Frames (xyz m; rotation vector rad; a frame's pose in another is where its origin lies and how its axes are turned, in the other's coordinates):
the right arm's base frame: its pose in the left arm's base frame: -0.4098 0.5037 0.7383 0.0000 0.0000 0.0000
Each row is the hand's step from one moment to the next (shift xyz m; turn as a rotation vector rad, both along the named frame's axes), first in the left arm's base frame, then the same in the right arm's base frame.
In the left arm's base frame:
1: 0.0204 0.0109 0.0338 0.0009 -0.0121 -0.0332
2: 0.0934 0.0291 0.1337 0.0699 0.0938 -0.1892
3: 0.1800 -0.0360 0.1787 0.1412 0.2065 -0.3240
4: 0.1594 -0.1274 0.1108 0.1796 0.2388 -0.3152
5: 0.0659 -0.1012 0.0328 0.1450 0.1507 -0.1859
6: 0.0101 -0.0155 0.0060 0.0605 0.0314 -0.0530
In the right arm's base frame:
1: 0.0204 0.0109 0.0338 0.0009 -0.0121 -0.0332
2: 0.0934 0.0291 0.1337 0.0699 0.0938 -0.1892
3: 0.1800 -0.0360 0.1787 0.1412 0.2065 -0.3240
4: 0.1594 -0.1274 0.1108 0.1796 0.2388 -0.3152
5: 0.0659 -0.1012 0.0328 0.1450 0.1507 -0.1859
6: 0.0101 -0.0155 0.0060 0.0605 0.0314 -0.0530

